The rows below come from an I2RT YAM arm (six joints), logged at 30 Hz.
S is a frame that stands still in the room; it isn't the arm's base.
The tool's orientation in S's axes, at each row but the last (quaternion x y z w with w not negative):
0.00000 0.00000 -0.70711 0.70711
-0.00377 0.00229 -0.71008 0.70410
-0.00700 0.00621 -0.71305 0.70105
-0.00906 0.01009 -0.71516 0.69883
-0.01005 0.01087 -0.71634 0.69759
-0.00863 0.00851 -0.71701 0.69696
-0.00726 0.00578 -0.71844 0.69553
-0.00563 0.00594 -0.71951 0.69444
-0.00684 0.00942 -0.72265 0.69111
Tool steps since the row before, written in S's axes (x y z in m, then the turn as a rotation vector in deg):
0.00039 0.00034 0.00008 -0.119 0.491 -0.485
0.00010 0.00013 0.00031 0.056 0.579 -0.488
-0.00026 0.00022 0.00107 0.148 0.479 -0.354
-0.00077 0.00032 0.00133 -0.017 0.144 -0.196
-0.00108 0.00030 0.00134 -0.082 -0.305 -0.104
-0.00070 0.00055 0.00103 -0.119 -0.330 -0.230
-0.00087 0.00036 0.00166 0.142 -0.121 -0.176
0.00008 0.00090 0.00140 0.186 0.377 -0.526
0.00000 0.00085 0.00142 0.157 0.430 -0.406
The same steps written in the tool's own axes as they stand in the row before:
-0.00034 0.00039 0.00008 -0.491 -0.119 -0.485
-0.00013 0.00010 0.00031 -0.580 0.055 -0.486
-0.00021 -0.00028 0.00107 -0.482 0.146 -0.351
-0.00030 -0.00081 0.00131 -0.143 -0.015 -0.197
-0.00027 -0.00113 0.00131 0.307 -0.071 -0.106
-0.00053 -0.00074 0.00101 0.333 -0.104 -0.233
-0.00033 -0.00091 0.00164 0.116 0.149 -0.174
-0.00090 0.00003 0.00140 -0.383 0.181 -0.523
-0.00085 -0.00007 0.00142 -0.435 0.147 -0.404

